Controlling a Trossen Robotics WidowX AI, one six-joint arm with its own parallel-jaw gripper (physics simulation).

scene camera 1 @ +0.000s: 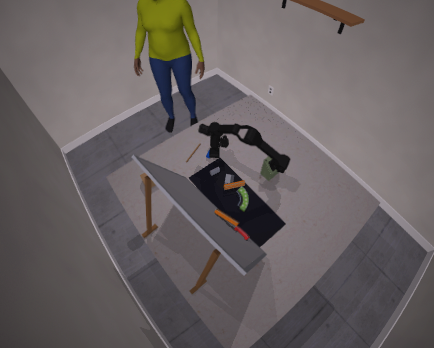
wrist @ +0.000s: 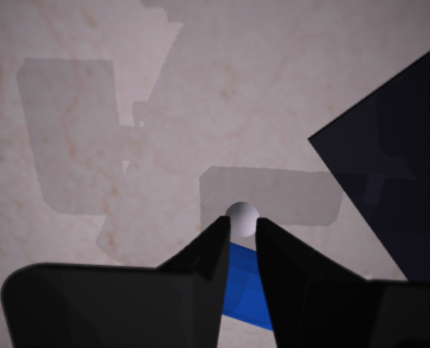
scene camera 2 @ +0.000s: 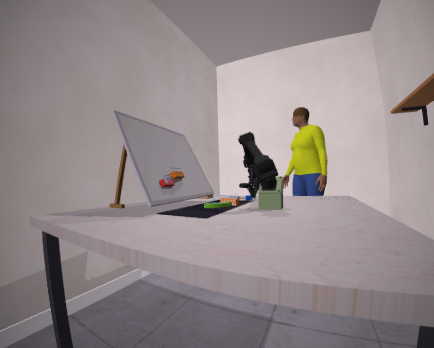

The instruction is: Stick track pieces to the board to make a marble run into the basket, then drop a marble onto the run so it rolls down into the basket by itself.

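Seen in the pictures: gripper, fingertip midpoint: [wrist: 242,226] [scene camera 2: 253,198]; arm's base, link origin: [scene camera 1: 273,164] [scene camera 2: 269,185].
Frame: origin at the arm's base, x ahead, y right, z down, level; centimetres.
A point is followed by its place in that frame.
Note:
My gripper [scene camera 1: 214,155] @(x 17.6, y 34.3, z 9.6 cm) [scene camera 2: 251,196] @(x 17.6, y 34.3, z 9.6 cm) [wrist: 242,226] @(x 17.6, y 34.3, z 9.6 cm) is low over the table, its narrowed fingertips around the sides of a small white marble [wrist: 243,214] @(x 17.1, y 33.9, z 9.5 cm). A blue tube [scene camera 1: 208,155] @(x 22.4, y 34.5, z 8.3 cm) [scene camera 2: 248,198] @(x 20.8, y 33.8, z 9.7 cm) [wrist: 245,290] @(x 19.2, y 35.6, z 8.0 cm) lies below the fingers, which partly hide it. The tilted grey board [scene camera 1: 185,195] @(x 57.3, y 5.5, z -22.1 cm) [scene camera 2: 155,150] @(x 54.1, y -16.4, z -19.1 cm) bears an orange track piece [scene camera 1: 226,217] @(x 45.9, y -9.5, z -7.7 cm) [scene camera 2: 177,175] @(x 43.0, y -12.4, z -5.9 cm) and a red one [scene camera 1: 242,233] @(x 43.7, y -19.4, z -1.6 cm) [scene camera 2: 166,184] @(x 42.1, y -22.1, z -1.6 cm) beside it. A green curved piece [scene camera 1: 244,199] @(x 26.0, y -3.1, z 8.4 cm) [scene camera 2: 217,205] @(x 24.6, y -5.2, z 9.4 cm), an orange piece [scene camera 1: 234,185] @(x 24.6, y 7.1, z 7.5 cm) [scene camera 2: 230,200] @(x 22.3, y 5.9, z 8.1 cm) and two grey pieces [scene camera 1: 215,171] @(x 27.0, y 21.9, z 7.6 cm) [scene camera 1: 229,178] @(x 23.3, y 13.0, z 8.5 cm) lie on the dark mat.
The dark mat [scene camera 1: 267,220] @(x 24.0, y -20.8, z 10.5 cm) [scene camera 2: 190,213] @(x 28.2, y -23.6, z 10.6 cm) [wrist: 380,145] @(x 18.6, y 27.8, z 10.5 cm) lies between the board and the arm, its corner right of the marble in the wrist view. A green box-like container [scene camera 1: 268,170] @(x 4.5, y -0.2, z 2.2 cm) [scene camera 2: 270,201] @(x -0.9, y -2.8, z 7.2 cm) stands by the arm's base. A thin wooden stick [scene camera 1: 193,153] @(x 28.0, y 43.4, z 10.5 cm) lies near the gripper. A person stands behind the table.

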